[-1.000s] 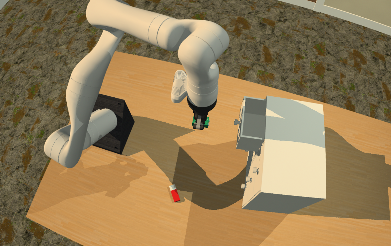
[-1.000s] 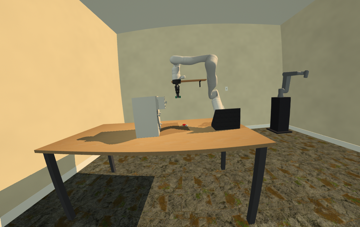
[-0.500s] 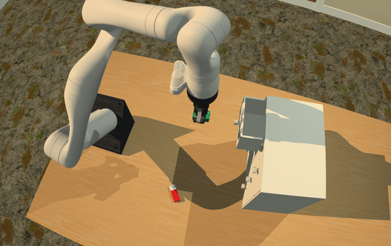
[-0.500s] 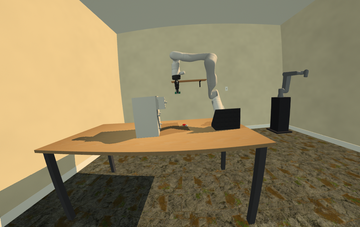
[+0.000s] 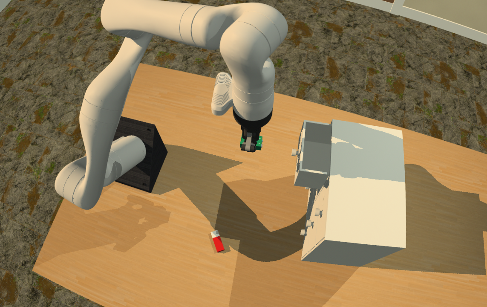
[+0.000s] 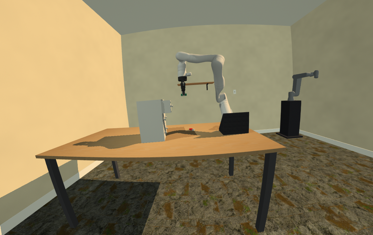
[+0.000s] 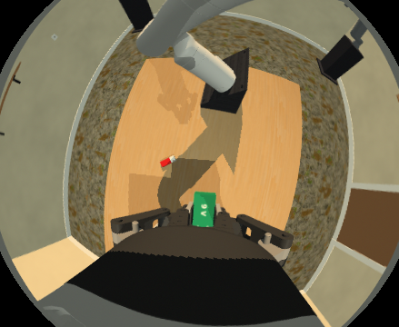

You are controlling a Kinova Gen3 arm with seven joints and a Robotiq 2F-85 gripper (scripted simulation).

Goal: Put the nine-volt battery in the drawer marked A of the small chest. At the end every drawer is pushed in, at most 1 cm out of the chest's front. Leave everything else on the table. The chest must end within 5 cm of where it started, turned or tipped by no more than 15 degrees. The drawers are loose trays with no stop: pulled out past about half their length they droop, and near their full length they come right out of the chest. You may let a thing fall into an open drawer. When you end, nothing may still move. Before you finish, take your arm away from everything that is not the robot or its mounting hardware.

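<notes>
The green nine-volt battery lies 1 cm below my hand and 1 cm ahead of it. Round my hand: drawer: 19 cm ahead, 12 cm below, 7 cm to the left.
</notes>
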